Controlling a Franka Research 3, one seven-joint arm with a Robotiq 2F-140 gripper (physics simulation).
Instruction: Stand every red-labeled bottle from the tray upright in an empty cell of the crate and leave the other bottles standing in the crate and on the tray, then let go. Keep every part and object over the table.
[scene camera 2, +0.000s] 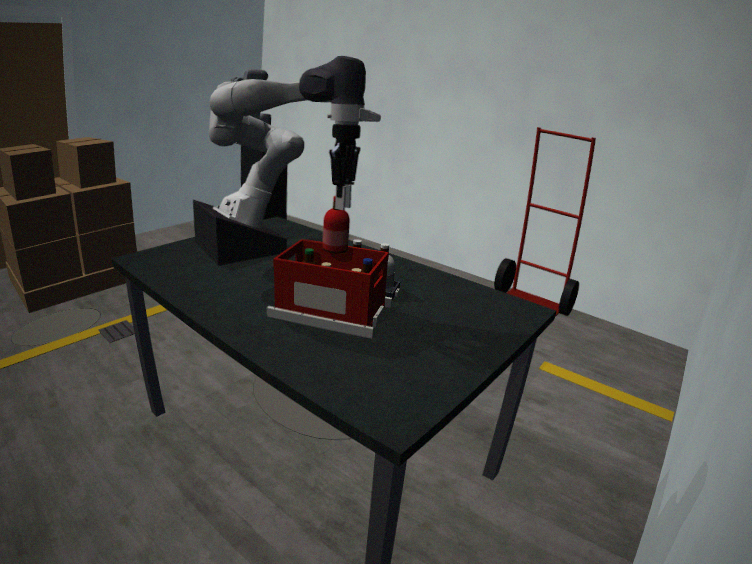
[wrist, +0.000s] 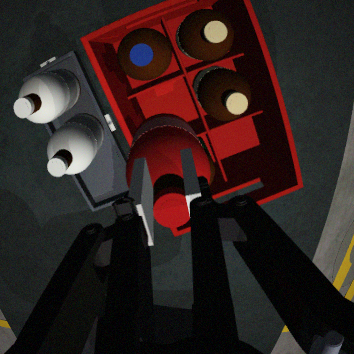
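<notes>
My gripper (scene camera 2: 341, 195) (wrist: 165, 169) is shut on the neck of a red bottle (scene camera 2: 335, 230) (wrist: 167, 145), which hangs upright over the rear part of the red crate (scene camera 2: 284, 291) (wrist: 172, 105). In the crate stand a blue-capped bottle (scene camera 2: 367, 262) (wrist: 141, 55), two cream-capped bottles (wrist: 215, 32) (wrist: 236, 103) and a green-capped bottle (scene camera 2: 309, 253). In the wrist view, one empty cell shows beside the blue-capped bottle's cell and another in the other row; the red bottle hides part of the crate. Two white bottles (wrist: 52, 97) (wrist: 75, 147) stand on the grey tray (wrist: 102, 177).
The tray stands close beside the crate on the dark table (scene camera 2: 425, 364). White strips (scene camera 2: 318, 321) lie along the crate's base. A black angled panel (scene camera 2: 233, 239) stands near the arm's base. Cartons (scene camera 2: 36, 224) and a red hand truck (scene camera 2: 553, 210) stand beyond the table.
</notes>
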